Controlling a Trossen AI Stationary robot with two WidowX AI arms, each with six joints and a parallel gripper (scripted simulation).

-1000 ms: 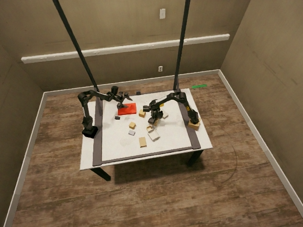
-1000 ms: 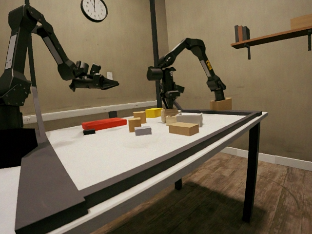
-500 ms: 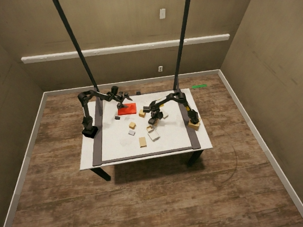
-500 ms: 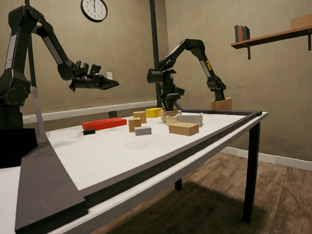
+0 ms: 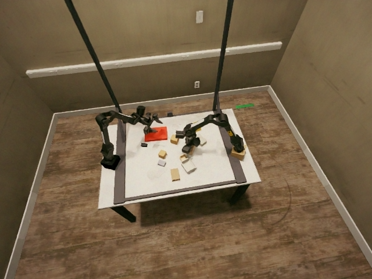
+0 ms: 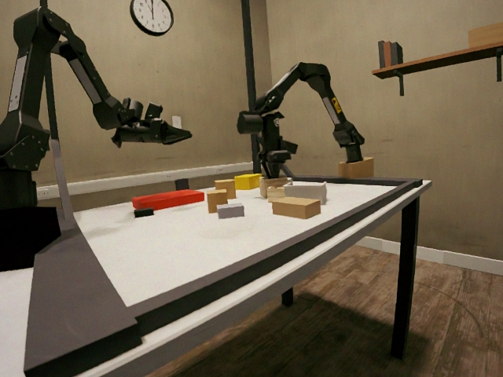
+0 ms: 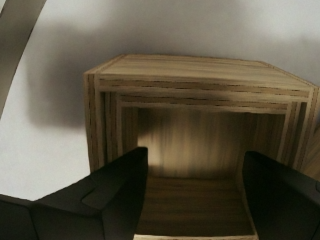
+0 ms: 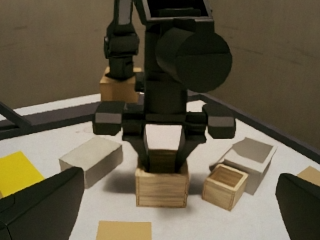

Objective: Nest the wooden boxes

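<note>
The small open wooden box lies 8 cm ahead of my left hand, 6 cm to the right of it and 6 cm below it. The rest, counted from my left hand: tan cube 23 cm to the right, 5 cm below, 3 cm ahead; flat tan block 21 cm ahead, 13 cm to the right, 6 cm below; pale block 10 cm to the left, 8 cm behind, 6 cm below.
</note>
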